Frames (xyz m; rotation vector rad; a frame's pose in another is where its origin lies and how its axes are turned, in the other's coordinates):
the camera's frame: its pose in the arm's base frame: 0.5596 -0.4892 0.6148 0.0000 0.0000 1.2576
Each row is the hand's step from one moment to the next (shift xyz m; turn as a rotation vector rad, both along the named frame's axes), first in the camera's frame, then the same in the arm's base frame.
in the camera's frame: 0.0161 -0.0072 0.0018 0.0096 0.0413 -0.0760
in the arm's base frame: 0.0118 0.0131 0.0018 -0.0363 0.0219 -0.0760
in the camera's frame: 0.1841 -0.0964 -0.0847 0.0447 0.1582 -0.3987
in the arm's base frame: 0.1484 0.1454 -0.0847 -0.1367 0.0913 -0.3987
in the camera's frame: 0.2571 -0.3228 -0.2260 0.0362 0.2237 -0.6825
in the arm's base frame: 0.3863 0.1451 -0.2260 -0.2017 0.1034 -0.6825
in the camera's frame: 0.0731 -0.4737 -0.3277 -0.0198 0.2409 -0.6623
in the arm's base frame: 0.4732 -0.0764 -0.3277 -0.2353 0.0554 -0.6623
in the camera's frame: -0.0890 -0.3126 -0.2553 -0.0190 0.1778 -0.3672
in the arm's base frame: 0.2700 -0.1810 -0.2553 -0.1750 0.0367 -0.3672
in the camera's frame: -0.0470 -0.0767 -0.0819 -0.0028 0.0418 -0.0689
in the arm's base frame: 0.0585 -0.0683 -0.0819 -0.0406 0.0102 -0.0689
